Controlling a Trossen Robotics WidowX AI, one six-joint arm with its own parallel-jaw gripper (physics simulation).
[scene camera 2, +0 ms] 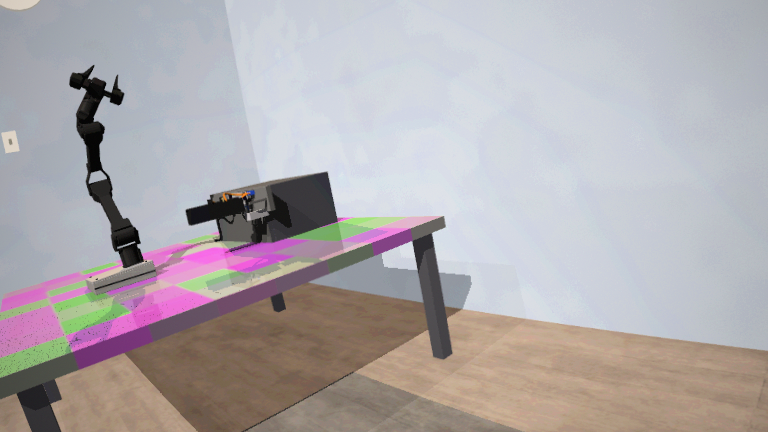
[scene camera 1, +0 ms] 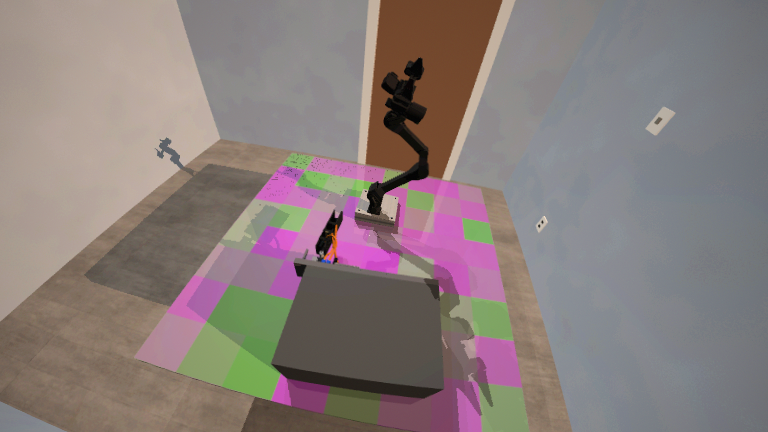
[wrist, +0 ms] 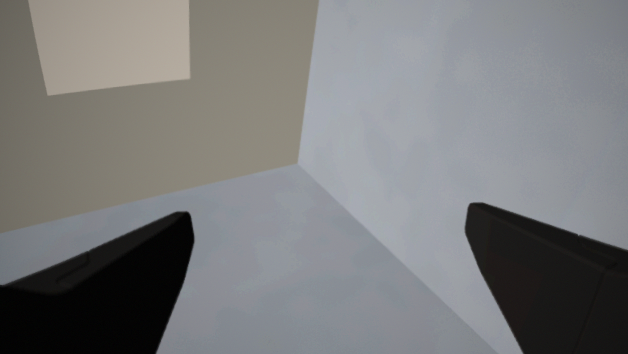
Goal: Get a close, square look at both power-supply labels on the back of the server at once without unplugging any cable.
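Seen in the pictures: gripper, fingertip midpoint: [scene camera 2: 105, 70] [scene camera 1: 416, 68] [wrist: 330, 222]; arm's base at its link origin: [scene camera 2: 133, 264] [scene camera 1: 374, 209].
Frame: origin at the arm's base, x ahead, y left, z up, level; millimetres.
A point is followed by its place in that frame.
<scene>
The server [scene camera 1: 365, 327] {x 639, y 85, z 158 mm} [scene camera 2: 306, 206] {x 649, y -135, z 46 mm} is a large dark grey box on the table. Its back, facing the arm's base, carries a black hinged arm [scene camera 1: 323, 239] {x 357, y -135, z 141 mm} [scene camera 2: 201, 213] {x 235, y -148, z 120 mm} that sticks out at one side. Orange cables [scene camera 1: 335, 241] {x 369, y -84, z 162 mm} run along this arm, with a small blue part [scene camera 1: 325, 261] {x 451, y -94, z 149 mm} [scene camera 2: 250, 192] {x 447, y -105, z 147 mm} near the server. The two power-supply labels cannot be made out in any view. My gripper [scene camera 2: 104, 71] {x 71, y 78, z 684 mm} [wrist: 330, 222] {x 71, y 78, z 684 mm} is open and empty, high above the table and well away from the server. In the wrist view its fingers stand wide apart before walls and ceiling; the server does not show there.
The arm's pale base plate [scene camera 1: 384, 219] {x 48, y 62, z -5 mm} [scene camera 2: 123, 277] {x -56, y -92, z -19 mm} is fixed to the pink and green checkered table [scene camera 1: 257, 306] {x 587, y -327, z -48 mm} [scene camera 2: 343, 231] {x 644, y -355, z -48 mm}, behind the server. The black hinged arm reaches into the space between server and base. A brown door [scene camera 1: 440, 32] stands beyond the arm.
</scene>
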